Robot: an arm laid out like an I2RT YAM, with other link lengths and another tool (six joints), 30 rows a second.
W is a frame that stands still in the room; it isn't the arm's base.
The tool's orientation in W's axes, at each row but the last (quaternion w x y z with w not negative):
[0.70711 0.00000 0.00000 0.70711]
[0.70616 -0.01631 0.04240 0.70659]
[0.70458 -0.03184 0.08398 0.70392]
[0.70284 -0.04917 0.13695 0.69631]
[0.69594 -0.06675 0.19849 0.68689]
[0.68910 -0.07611 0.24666 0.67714]
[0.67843 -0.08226 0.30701 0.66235]
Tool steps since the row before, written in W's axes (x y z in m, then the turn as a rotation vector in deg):
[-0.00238 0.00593 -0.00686 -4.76 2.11 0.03]
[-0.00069 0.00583 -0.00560 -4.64 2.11 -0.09]
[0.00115 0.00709 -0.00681 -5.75 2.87 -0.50]
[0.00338 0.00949 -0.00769 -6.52 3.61 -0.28]
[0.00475 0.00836 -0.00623 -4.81 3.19 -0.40]
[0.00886 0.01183 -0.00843 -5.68 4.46 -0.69]
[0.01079 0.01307 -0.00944 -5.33 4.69 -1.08]
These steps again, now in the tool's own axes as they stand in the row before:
[0.00593 0.00238 -0.00686 2.11 4.76 0.03]
[0.00628 0.00049 -0.00512 2.12 4.64 -0.09]
[0.00810 -0.00160 -0.00546 2.94 5.72 -0.45]
[0.01114 -0.00405 -0.00448 3.60 6.53 -0.14]
[0.00996 -0.00539 -0.00175 3.22 4.81 -0.09]
[0.01399 -0.00969 -0.00002 4.52 5.67 0.01]
[0.01534 -0.01160 0.00256 4.90 5.25 -0.07]

